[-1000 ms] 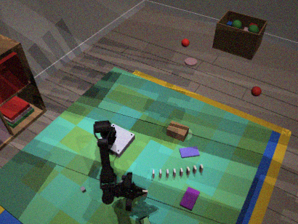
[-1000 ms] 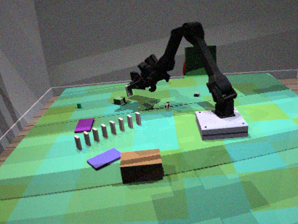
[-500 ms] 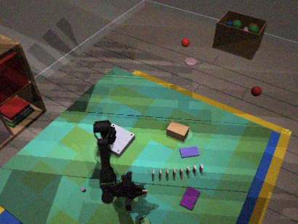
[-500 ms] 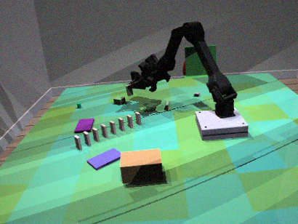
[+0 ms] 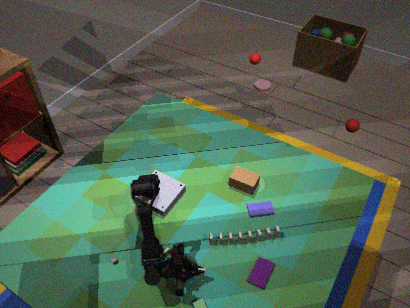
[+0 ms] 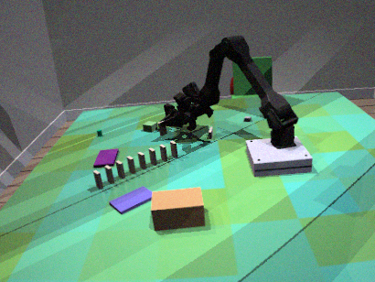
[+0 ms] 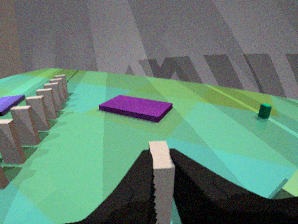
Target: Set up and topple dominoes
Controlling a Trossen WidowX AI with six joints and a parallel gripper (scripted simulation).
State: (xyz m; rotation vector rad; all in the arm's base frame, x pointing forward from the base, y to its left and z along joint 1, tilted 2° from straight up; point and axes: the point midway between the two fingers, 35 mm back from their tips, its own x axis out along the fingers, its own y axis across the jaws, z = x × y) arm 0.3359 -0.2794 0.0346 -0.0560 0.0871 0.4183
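My gripper tip is 4 cm short of the green block, 12 cm to the left of it and 5 cm above it. Round my gripper tip: green cube (25 cm ahead, 13 cm to the right, 5 cm below); then purple slab (11 cm ahead, 39 cm to the left, 6 cm below); then small grey cube (36 cm behind, 7 cm to the right, 6 cm below).
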